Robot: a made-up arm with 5 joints.
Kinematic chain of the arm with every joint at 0, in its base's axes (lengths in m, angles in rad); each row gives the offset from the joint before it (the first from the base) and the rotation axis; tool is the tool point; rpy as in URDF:
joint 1: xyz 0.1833 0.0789 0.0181 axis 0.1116 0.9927 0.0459
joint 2: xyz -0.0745 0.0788 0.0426 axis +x
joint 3: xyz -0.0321 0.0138 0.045 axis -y
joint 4: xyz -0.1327 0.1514 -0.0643 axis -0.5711 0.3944 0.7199
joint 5: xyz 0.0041 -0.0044 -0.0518 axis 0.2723 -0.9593 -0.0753
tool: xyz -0.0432 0.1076 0.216 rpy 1.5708 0 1.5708
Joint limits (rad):
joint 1: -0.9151..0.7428
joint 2: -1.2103..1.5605
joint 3: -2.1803..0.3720
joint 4: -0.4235..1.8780
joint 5: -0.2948..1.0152
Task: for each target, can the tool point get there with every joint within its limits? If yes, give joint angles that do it. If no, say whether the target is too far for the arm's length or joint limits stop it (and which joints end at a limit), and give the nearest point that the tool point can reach.
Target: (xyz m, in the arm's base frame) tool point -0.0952 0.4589 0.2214
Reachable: yes | joints 0.2488 -0.4947 -0.3721 1.2336 0.4472
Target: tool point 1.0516 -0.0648 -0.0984
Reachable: no: too far | nearest point 0.4929 -0.0009 0.1773 | short by 0.626 m
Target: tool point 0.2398 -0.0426 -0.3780
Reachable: no: joint limits stop it (at a limit: joint 1, joint 2, joint 3, joint 4, joint 5) | nearest point 0.1963 0.1445 -0.4305 | short by 0.199 m
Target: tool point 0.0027 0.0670 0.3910
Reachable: yes | joints -0.3763 1.0262 -1.5611 0.7773 0.3137
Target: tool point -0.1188 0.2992 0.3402
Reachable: yes | joints -0.2321 0.2344 -0.8599 1.0250 0.6177
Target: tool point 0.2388 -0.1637 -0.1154
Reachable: no: joint limits stop it (at a limit: joint 1, joint 2, joint 5) | nearest point 0.3539 -0.1269 0.0739 | short by 0.225 m
